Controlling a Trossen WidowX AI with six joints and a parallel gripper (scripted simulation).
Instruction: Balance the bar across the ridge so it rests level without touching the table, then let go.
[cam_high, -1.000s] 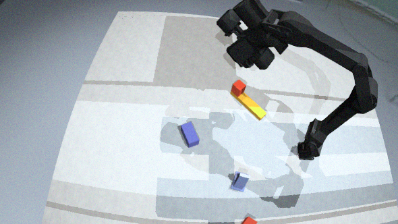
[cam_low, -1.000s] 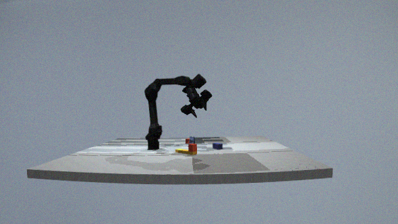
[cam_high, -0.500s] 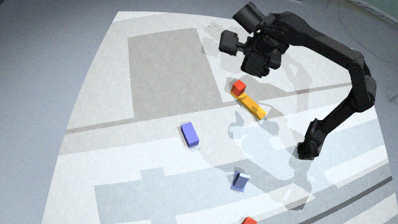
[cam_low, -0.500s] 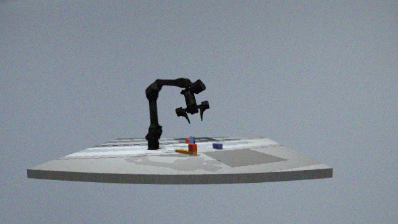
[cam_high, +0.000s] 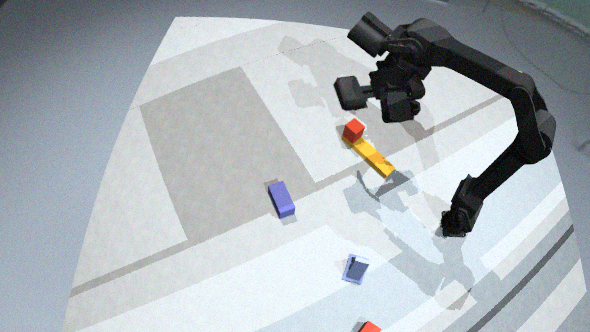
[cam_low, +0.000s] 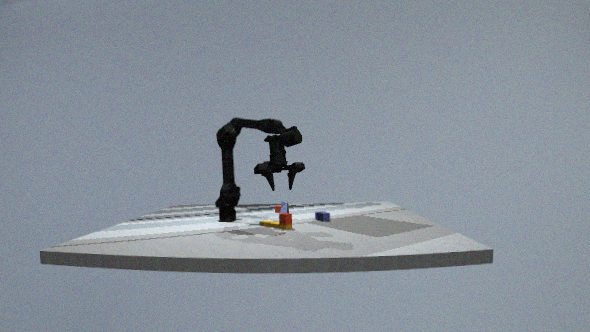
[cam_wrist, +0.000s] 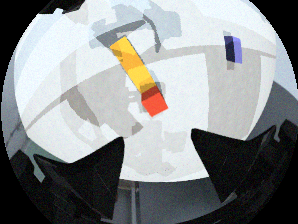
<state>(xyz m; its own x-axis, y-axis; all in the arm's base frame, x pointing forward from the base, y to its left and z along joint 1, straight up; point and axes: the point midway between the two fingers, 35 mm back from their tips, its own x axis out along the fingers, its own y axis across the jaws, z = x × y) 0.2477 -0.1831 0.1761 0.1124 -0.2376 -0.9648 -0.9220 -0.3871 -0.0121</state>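
My gripper tip is 45 cm to the right of the red block, 13 cm above it and 4 cm past it. Also, from my gripper tip: purple block: 18 cm to the left, 16 cm ahead, 13 cm below.
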